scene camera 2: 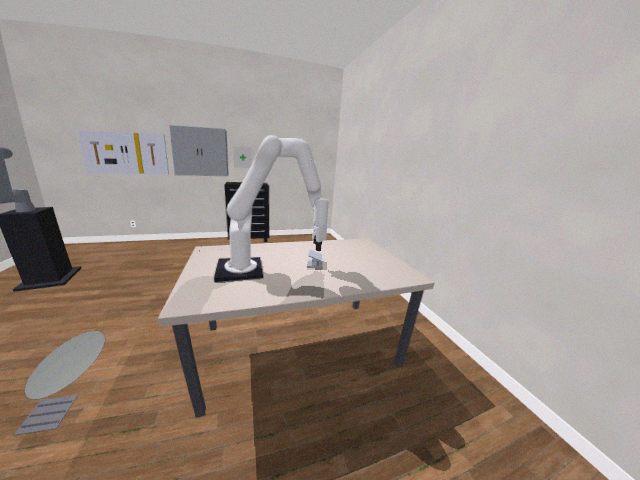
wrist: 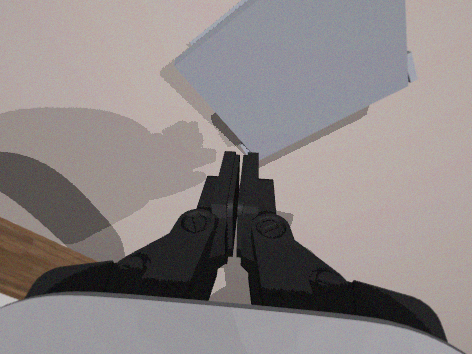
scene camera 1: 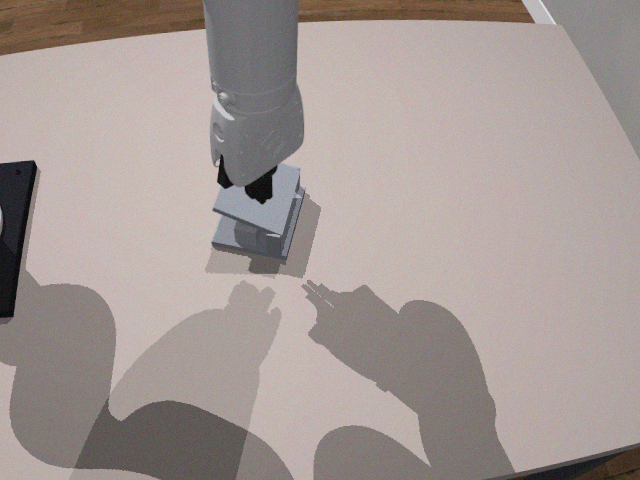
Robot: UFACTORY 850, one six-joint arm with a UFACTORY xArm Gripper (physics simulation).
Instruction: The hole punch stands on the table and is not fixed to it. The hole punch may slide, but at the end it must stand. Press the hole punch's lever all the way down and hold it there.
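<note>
The grey-blue hole punch stands upright on the table (scene camera 1: 439,155) (scene camera 2: 361,253). Its wide flat lever (scene camera 1: 281,211) (scene camera 2: 314,255) (wrist: 310,75) is raised and slanted, with a gap between it and the base plate (scene camera 1: 223,238) at the left side in scene camera 1. My gripper (scene camera 1: 262,200) (scene camera 2: 318,249) (wrist: 241,176) is shut and empty, pointing down. Its fingertips show over the lever plate in scene camera 1, close above it in scene camera 2, and at the lever's near corner in the wrist view. I cannot tell whether they touch it. The arm hides part of the lever's far side in scene camera 1.
The arm's black mounting plate (scene camera 1: 19,248) (scene camera 2: 222,273) is on the table to the left of the hole punch. A grey wall (scene camera 1: 604,67) (scene camera 2: 491,180) stands beyond the table's right side. Shadows of the arm fall across the table's front part.
</note>
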